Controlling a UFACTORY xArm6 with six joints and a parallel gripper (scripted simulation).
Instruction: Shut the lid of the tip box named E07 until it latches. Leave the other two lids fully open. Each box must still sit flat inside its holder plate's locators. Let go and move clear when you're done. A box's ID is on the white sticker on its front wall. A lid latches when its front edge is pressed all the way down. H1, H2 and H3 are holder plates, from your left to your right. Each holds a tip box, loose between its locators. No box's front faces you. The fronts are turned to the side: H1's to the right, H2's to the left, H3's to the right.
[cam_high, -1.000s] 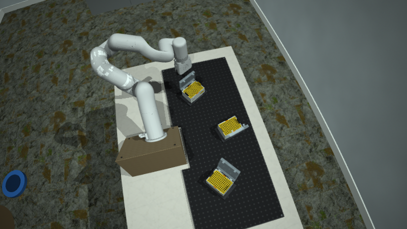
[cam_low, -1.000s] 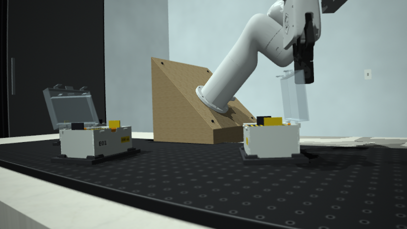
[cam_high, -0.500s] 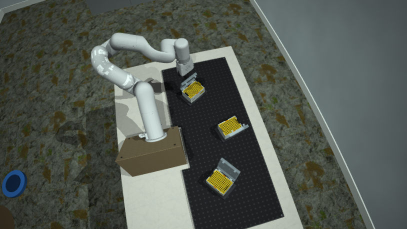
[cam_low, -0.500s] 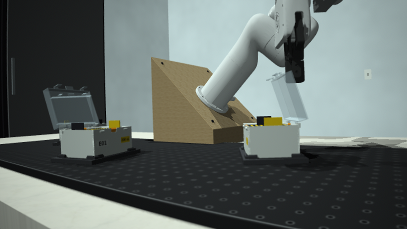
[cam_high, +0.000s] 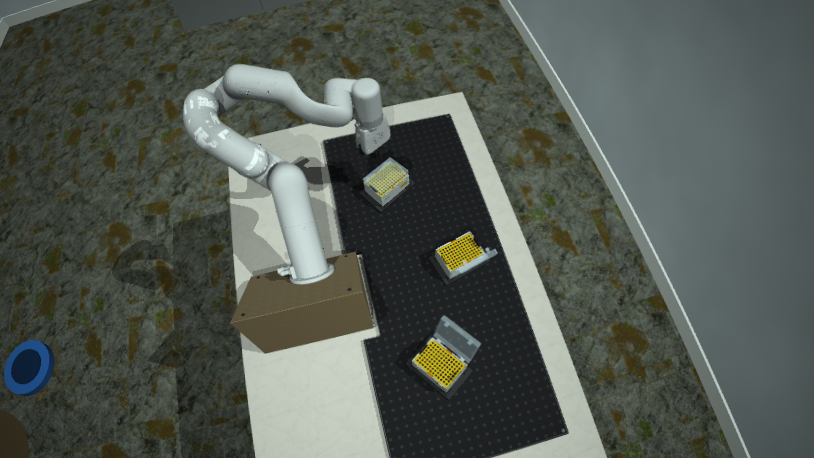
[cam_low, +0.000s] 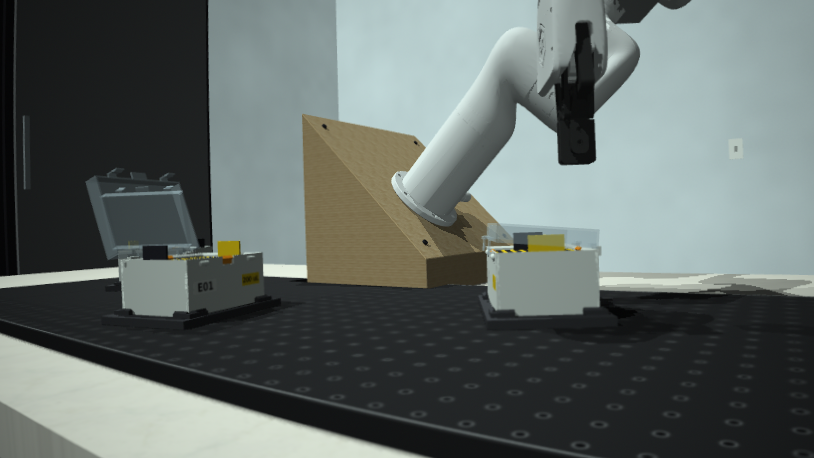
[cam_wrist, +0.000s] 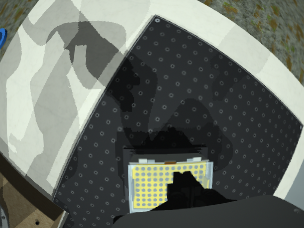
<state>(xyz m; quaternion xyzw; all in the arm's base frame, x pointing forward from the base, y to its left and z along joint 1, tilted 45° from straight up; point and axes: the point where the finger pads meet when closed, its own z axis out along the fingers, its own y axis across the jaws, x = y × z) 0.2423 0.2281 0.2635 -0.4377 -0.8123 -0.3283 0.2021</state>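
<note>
Now: hand 9 cm above the clear lid, 3 cm to the left of it and 2 cm short of it. From my hand the other things lie so: tip box: 35 cm to the right, 19 cm ahead, 9 cm below.
</note>
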